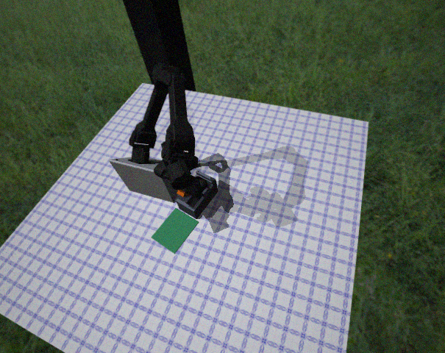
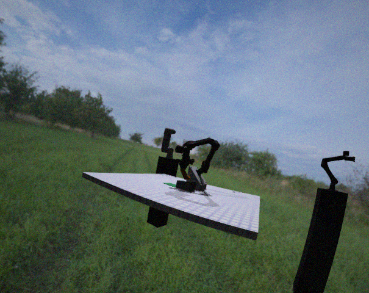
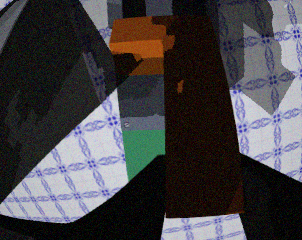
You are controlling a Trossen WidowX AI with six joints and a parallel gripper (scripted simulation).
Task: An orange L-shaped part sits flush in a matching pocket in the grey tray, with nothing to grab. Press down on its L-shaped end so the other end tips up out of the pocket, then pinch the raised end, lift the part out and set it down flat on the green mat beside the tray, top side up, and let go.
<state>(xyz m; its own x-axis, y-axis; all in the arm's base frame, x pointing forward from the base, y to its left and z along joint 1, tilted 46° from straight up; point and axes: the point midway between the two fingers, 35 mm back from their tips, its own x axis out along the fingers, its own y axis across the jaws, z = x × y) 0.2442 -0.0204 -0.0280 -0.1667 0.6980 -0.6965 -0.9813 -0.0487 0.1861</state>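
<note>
Now: gripper tip 170 mm above the green mat, 100 mm to the left of it and 20 mm past it. Round my gripper tip: orange L-shaped part (40 mm to the left, 30 mm below, 10 mm behind).
</note>
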